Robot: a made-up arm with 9 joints. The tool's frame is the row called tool. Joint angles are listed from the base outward.
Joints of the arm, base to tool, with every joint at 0 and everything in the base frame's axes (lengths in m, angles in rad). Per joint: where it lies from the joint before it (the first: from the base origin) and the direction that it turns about. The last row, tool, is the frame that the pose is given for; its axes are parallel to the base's.
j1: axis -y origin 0 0 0.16
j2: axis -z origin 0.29 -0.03 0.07
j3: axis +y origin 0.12 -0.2 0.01
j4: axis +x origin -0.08 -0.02 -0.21
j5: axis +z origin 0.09 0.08 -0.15
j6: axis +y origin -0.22 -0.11 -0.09
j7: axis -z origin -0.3 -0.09 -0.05
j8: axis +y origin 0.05 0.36 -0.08
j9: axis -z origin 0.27 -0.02 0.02
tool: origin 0.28 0 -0.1
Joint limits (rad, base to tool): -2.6..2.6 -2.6..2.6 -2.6..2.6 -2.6..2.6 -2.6..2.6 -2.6..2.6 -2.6..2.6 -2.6..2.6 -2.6..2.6
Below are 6 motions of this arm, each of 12 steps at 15 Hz.
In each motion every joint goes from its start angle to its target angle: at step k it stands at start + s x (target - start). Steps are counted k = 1, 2, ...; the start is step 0. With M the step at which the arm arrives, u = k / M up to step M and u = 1 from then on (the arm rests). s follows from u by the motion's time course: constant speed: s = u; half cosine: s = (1 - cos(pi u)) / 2; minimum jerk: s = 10 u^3 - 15 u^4 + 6 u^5.
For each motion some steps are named. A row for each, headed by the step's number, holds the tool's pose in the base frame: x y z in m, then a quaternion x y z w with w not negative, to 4 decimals.
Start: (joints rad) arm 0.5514 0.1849 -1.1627 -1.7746 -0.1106 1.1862 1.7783 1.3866 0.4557
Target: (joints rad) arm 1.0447 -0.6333 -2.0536 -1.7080 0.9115 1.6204 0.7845 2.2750 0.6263
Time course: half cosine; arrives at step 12
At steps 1, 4, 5, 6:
1: 0.3689 -0.5587 -0.4742 -0.7335 0.1264 0.6068 0.2788
4: 0.6371 -0.5337 -0.2584 -0.8216 -0.0657 0.5543 0.1156
5: 0.7418 -0.4674 -0.1307 -0.8417 -0.1674 0.5126 0.0274
6: 0.8129 -0.3625 0.0077 0.8411 0.2751 -0.4609 0.0667

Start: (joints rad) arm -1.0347 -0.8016 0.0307 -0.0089 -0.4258 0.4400 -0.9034 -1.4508 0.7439
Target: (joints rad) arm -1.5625 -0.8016 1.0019 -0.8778 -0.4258 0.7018 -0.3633 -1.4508 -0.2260
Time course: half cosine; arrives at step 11
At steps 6, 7, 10, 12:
6: 0.0746 0.0375 0.0729 0.2707 0.4364 0.2767 0.8122
7: 0.0234 0.0426 0.0836 0.2543 0.4718 0.4004 0.7432
10: -0.0709 -0.0214 0.1379 0.2701 0.5029 0.6234 0.5343
12: -0.0758 -0.0302 0.1431 0.2736 0.5025 0.6378 0.5156

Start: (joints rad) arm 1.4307 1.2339 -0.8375 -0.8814 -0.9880 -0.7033 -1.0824 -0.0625 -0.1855
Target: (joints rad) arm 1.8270 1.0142 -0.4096 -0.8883 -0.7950 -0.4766 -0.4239 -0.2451 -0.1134
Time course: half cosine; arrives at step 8
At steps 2, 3, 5, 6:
2: 0.5573 -1.0743 0.5709 -0.2986 -0.2704 -0.8348 0.3752
3: 0.5404 -0.9786 0.6366 -0.2709 -0.3303 -0.8330 0.3515
5: 0.4486 -0.7646 0.7293 -0.1891 -0.4526 -0.8228 0.2870
6: 0.3957 -0.6847 0.7411 -0.1492 -0.4951 -0.8162 0.2577

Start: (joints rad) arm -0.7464 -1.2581 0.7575 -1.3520 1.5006 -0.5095 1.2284 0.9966 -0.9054
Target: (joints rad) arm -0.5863 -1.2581 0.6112 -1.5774 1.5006 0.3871 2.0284 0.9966 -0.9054
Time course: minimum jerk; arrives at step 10
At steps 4, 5, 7, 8, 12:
4: 0.5133 -0.2388 -1.0299 -0.4687 0.5903 0.6459 0.1210
5: 0.6878 -0.1095 -1.0481 -0.5412 0.5228 0.6190 0.2249
7: 0.9883 0.1722 -0.9379 -0.6376 0.3497 0.5610 0.3955
8: 1.0620 0.2662 -0.8664 -0.6574 0.2847 0.5415 0.4400
12: 1.0964 0.3181 -0.8205 -0.6661 0.2472 0.5306 0.4622

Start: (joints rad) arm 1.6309 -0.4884 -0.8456 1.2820 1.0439 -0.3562 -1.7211 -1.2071 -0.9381
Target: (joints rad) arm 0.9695 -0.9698 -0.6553 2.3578 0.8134 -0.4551 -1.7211 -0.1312 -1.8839
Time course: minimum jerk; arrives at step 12
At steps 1, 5, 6, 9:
1: 1.0729 0.1207 1.1451 0.0704 -0.2110 -0.1479 0.9637
5: 1.1326 0.4686 0.2918 0.0188 0.1145 0.1216 0.9858
6: 0.9561 0.5046 -0.0696 0.0315 0.2735 0.2044 0.9394
9: 0.1913 0.2853 -0.5388 0.1303 0.6336 0.2628 0.7159

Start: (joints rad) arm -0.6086 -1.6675 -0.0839 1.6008 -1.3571 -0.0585 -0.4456 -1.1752 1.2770
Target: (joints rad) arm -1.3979 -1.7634 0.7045 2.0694 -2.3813 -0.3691 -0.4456 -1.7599 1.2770
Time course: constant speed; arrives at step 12
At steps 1, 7, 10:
1: 0.5376 0.0404 0.1028 -0.0446 0.5557 -0.4958 0.6659
7: 0.5561 0.3606 -0.1511 -0.3950 0.3974 -0.3466 0.7522
10: 0.3832 0.5344 -0.2956 -0.4821 0.3441 -0.1534 0.7910

